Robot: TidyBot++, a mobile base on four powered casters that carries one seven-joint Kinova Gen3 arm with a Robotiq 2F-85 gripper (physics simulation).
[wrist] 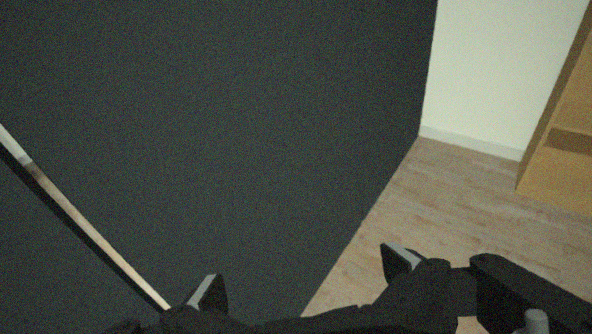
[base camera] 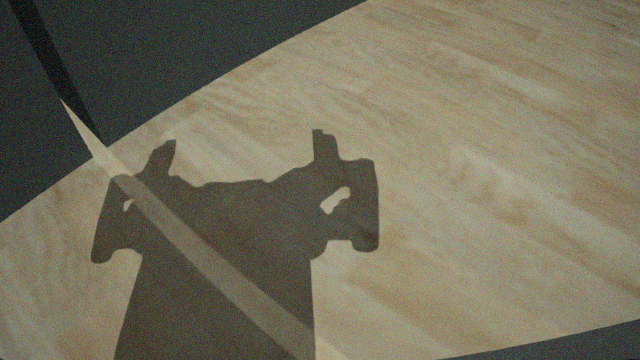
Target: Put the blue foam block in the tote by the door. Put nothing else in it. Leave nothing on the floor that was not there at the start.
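Places are measured from the arm's base along level axes (x ahead, y left, z up), in centimetres.
Pixels of known places: gripper, between the fingertips: point(wrist: 304, 276).
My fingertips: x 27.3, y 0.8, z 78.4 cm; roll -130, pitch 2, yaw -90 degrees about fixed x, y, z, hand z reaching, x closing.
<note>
Behind a point stands the place of what it marks.
The blue foam block, the tote and a door that I could name as such do not show in either view. My gripper point(wrist: 304, 276) {y 0.8, x 27.3, z 78.4 cm} is open, its two dark fingers with grey pads wide apart at the bottom of the wrist view, and no object shows between them. It is in front of a large dark grey upright surface point(wrist: 225, 125) {y 11.9, x 70.7, z 63.3 cm} point(base camera: 150, 50) {y 23.3, x 58.8, z -28.9 cm}. In the base camera view the shadow of the gripper and arm point(base camera: 225, 220) lies on the wood floor point(base camera: 475, 125) {y -24.6, x 50.0, z -39.7 cm}.
A narrow bright slit point(wrist: 90, 225) runs down the dark surface at the left. A pale strip of light crosses the shadow. Right of the dark surface are a white wall point(wrist: 490, 65) {y -121.8, x 161.4, z 18.9 cm} and a wooden bookshelf point(wrist: 555, 175) {y -144.4, x 113.0, z -29.6 cm}. A dark edge point(base camera: 575, 347) shows at the base camera view's bottom right.
</note>
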